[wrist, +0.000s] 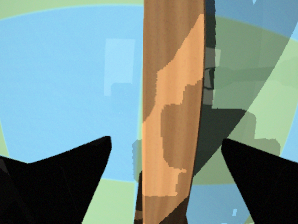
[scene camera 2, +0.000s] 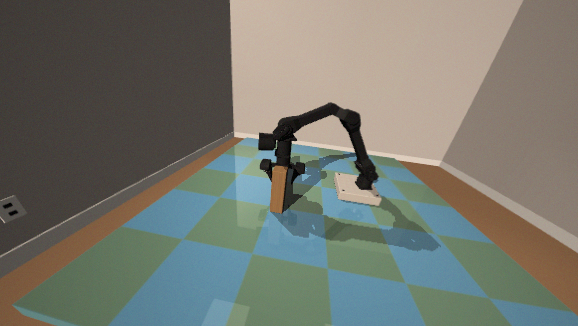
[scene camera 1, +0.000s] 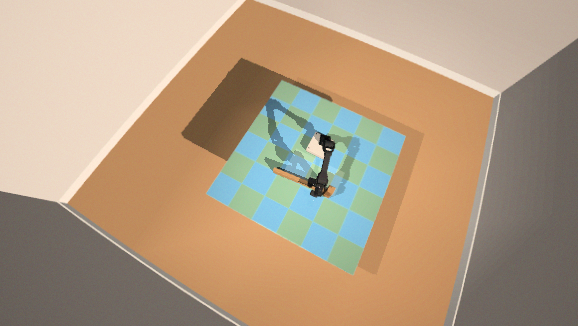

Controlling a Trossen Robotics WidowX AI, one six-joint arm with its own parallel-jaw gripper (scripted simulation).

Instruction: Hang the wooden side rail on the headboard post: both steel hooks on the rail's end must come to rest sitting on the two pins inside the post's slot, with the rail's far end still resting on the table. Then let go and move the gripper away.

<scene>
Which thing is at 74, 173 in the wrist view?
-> My gripper.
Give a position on a wooden side rail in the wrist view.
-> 174, 45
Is my gripper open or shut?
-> Open.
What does my gripper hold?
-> Nothing.
</scene>
